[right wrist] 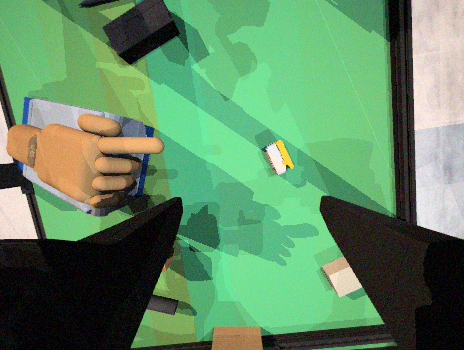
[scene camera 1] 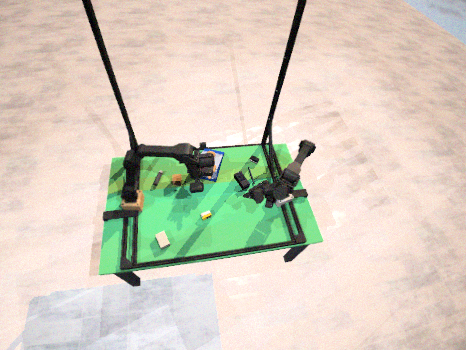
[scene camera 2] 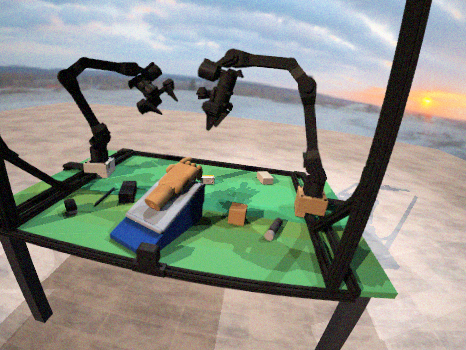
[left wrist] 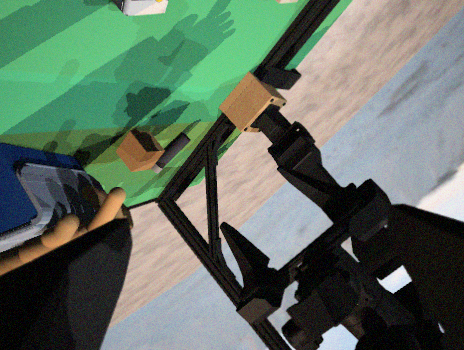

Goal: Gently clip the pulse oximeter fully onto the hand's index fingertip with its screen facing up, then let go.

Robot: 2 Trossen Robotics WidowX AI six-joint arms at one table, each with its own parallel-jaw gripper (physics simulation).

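Frame: origin at the left arm's base, x up, y back, z right, level; metres.
Seen in the pictures: left gripper, fingertip midpoint: [scene camera 1: 245, 193] [scene camera 2: 170, 107] [left wrist: 259, 224]; right gripper, fingertip midpoint: [right wrist: 250, 203] [scene camera 1: 201, 183] [scene camera 2: 211, 128] [left wrist: 248, 196]; left arm's base, link origin: [scene camera 2: 99, 160]; right arm's base, link origin: [scene camera 1: 131, 197] [scene camera 2: 312, 193] [left wrist: 265, 116].
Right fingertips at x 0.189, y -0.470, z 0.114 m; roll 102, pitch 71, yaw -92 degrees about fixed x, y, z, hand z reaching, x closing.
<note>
Offsets run from my right fingertips to a thing's top centre. "spot": to the spot under its first point.
The small white-and-yellow pulse oximeter @[dy -0.002, dx -0.215, dz -0.072 m] [scene camera 1: 206, 215] [scene camera 2: 208, 179] [right wrist: 279, 157] lies on the green table, apart from the hand; which way its screen faces is unclear. The tan hand [scene camera 2: 175, 182] [right wrist: 65, 150] rests on a blue wedge with a grey top @[spot: dy +0.155, dx -0.188, dz +0.319 m] [scene camera 2: 150, 220] [right wrist: 55, 112]. Its index finger [right wrist: 132, 145] is extended and bare, pointing toward the oximeter in the right wrist view. My right gripper [scene camera 2: 219, 120] [right wrist: 250, 203] is open and empty, high above the table. My left gripper [scene camera 2: 168, 106] [left wrist: 259, 224] is open and empty, raised left of it in scene camera 2.
A black box @[dy +0.287, dx -0.212, dz +0.079 m] [scene camera 2: 127, 191] [right wrist: 142, 32] and a thin black pen @[dy +0.367, dx -0.238, dz +0.106 m] [scene camera 2: 104, 196] lie left of the wedge in scene camera 2. An orange cube @[dy -0.094, dx -0.197, dz +0.210 m] [scene camera 2: 237, 214] [left wrist: 139, 150] and a dark cylinder @[dy -0.201, dx -0.220, dz +0.270 m] [scene camera 2: 273, 229] lie to its right. A cream block @[dy -0.266, dx -0.217, dz -0.130 m] [scene camera 1: 162, 240] [right wrist: 342, 276] lies beyond the oximeter.
</note>
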